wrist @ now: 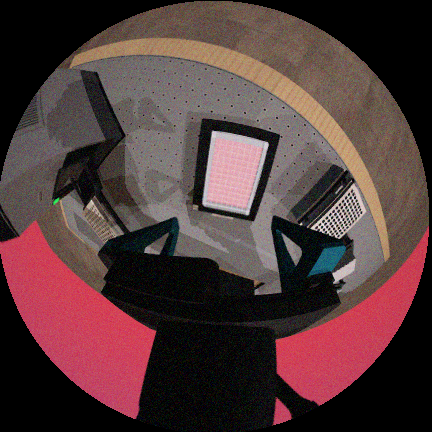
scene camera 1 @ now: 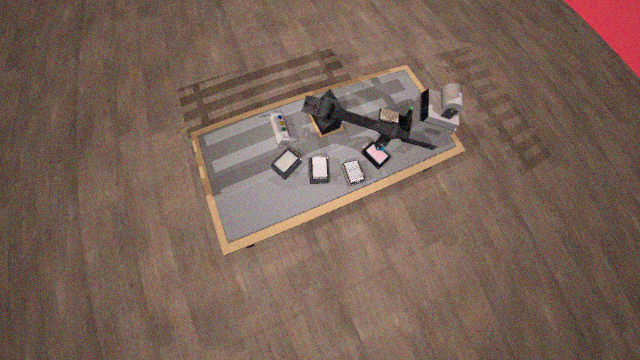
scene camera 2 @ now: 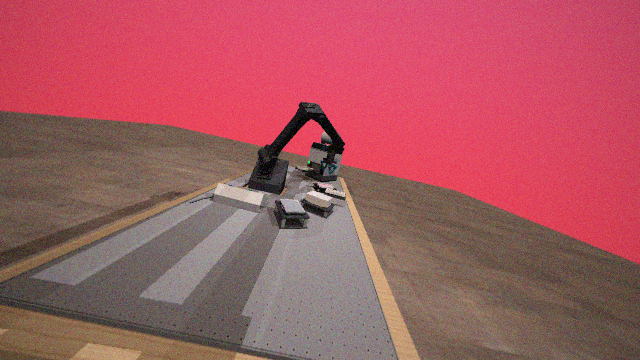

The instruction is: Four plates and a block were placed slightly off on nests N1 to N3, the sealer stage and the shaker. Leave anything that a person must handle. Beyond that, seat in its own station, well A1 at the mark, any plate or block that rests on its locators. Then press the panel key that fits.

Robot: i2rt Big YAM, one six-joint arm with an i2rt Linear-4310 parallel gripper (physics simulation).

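My gripper is open and empty, its teal fingers above and beside the pink plate. The pink plate lies within a black frame; whether it is seated is unclear. A white perforated plate is on the neighbouring station. A white plate or block and a pale plate rest on dark stands farther left in scene camera 1. A beige plate is near the grey machine. Station labels and A1 marks are unreadable.
The grey machine with a green light stands at the table's right end in scene camera 1. A white key panel with blue, yellow and green keys is left of the arm base. A wooden rim borders the table.
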